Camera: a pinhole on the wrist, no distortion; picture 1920 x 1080 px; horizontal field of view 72.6 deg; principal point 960.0 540.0 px. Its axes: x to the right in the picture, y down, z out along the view. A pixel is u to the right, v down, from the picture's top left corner.
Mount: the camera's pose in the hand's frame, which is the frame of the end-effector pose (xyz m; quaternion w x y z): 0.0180 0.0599 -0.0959 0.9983 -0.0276 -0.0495 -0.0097
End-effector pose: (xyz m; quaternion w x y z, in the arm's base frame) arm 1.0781 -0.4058 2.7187 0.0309 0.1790 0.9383 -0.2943
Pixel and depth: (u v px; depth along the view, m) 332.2 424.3 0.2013
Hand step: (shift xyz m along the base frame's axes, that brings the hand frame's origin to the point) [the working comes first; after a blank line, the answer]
In the camera's frame: -0.0967 -0.0178 0.2013

0.1069 -0.0431 -0.0924
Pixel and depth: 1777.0 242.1 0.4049
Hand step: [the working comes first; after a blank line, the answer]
In the camera's frame: 0.2531 -0.0923 0.4049

-0.2338 -0.1276 -0.3074
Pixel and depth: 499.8 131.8 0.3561
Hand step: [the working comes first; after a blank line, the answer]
In the camera's frame: -0.1254 -0.1112 0.3561

0.1125 -0.2097 -0.1681
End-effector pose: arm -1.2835 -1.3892 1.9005 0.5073 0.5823 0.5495 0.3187
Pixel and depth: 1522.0 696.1 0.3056
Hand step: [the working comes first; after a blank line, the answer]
In the camera's frame: 0.1314 0.0365 0.3056

0.2615 0.0757 0.0207
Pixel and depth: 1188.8 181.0 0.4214
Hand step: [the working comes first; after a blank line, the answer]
In the camera's frame: 0.0738 -0.1158 0.4214

0.3110 -0.0392 -0.1350
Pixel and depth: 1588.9 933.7 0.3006
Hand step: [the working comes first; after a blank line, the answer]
In the camera's frame: 0.1447 0.0906 0.3006

0.2752 0.0979 0.0701
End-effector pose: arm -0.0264 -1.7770 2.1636 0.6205 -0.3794 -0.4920 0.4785
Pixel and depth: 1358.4 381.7 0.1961
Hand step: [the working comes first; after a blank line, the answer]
In the camera's frame: 0.0598 -0.0238 0.1961

-0.1102 0.0675 -0.0050
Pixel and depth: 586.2 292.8 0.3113
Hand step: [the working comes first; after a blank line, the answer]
In the camera's frame: -0.0890 -0.0589 0.3113

-0.2126 -0.0940 0.0031
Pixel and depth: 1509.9 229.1 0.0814
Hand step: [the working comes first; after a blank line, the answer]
In the camera's frame: 0.0343 -0.0194 0.0814

0.0030 0.0535 -0.0336
